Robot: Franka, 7 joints.
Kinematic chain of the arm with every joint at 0, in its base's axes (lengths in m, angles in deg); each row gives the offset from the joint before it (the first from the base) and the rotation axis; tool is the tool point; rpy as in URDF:
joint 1: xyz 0 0 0.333 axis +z
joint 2: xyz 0 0 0 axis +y
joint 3: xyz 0 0 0.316 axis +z
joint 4: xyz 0.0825 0 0 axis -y
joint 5: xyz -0.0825 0 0.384 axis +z
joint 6: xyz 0 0 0 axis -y
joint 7: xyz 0.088 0 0 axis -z
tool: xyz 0 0 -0.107 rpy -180 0 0
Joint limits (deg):
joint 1: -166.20..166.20
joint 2: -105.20..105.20
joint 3: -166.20..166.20
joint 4: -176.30..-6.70
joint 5: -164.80..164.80
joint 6: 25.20..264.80
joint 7: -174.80..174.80
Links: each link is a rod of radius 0.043 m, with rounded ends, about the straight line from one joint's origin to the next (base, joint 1, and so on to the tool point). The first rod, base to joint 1, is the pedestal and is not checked.
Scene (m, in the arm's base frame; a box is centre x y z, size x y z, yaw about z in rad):
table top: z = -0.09
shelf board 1: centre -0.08 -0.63 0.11 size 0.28 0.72 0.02 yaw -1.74
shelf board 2: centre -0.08 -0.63 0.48 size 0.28 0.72 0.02 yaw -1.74
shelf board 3: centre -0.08 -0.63 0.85 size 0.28 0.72 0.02 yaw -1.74
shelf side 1: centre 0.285 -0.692 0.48 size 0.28 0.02 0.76 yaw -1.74
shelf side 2: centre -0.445 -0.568 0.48 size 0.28 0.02 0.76 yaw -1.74
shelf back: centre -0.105 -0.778 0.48 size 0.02 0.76 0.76 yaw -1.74
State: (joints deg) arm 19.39 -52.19 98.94 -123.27 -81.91 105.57 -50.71
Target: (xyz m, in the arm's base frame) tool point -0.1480 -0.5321 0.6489
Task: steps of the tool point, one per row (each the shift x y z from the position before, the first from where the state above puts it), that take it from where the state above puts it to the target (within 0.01 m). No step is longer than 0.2 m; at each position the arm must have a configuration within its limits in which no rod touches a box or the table.
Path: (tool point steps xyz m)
1: -0.1210 -0.1003 -0.0489
2: -0.0950 -0.1529 -0.0175
3: -0.0389 -0.1836 0.0190
4: 0.0315 -0.1794 0.0530
5: 0.0958 -0.1376 0.0778
6: 0.1352 -0.0683 0.0891
7: 0.1397 0.0107 0.0850
8: -0.0105 -0.0641 0.0163
9: -0.0115 -0.0694 0.0006
10: -0.0130 -0.0715 -0.0170

